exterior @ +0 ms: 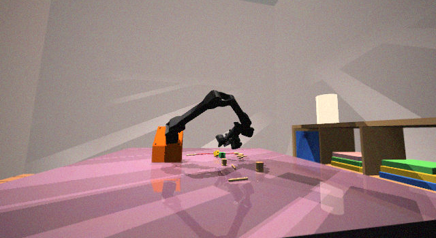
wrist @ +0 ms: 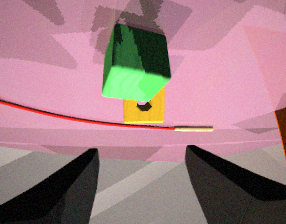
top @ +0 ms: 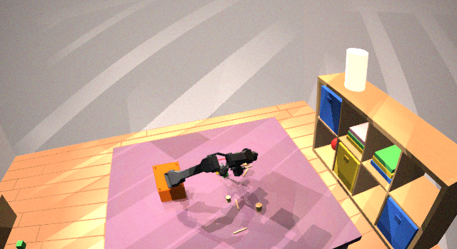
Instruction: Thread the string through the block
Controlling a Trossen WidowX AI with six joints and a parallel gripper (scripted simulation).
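My gripper tip is 50 mm above the green cube and 10 mm short of it. From my gripper tip the other things lie so: thin wooden stick (170 mm behind, 120 mm to the left, 70 mm below); then yellow wooden block (50 mm below, 30 mm to the left, 20 mm behind); then round wooden button (160 mm ahead, 130 mm to the left, 60 mm below).
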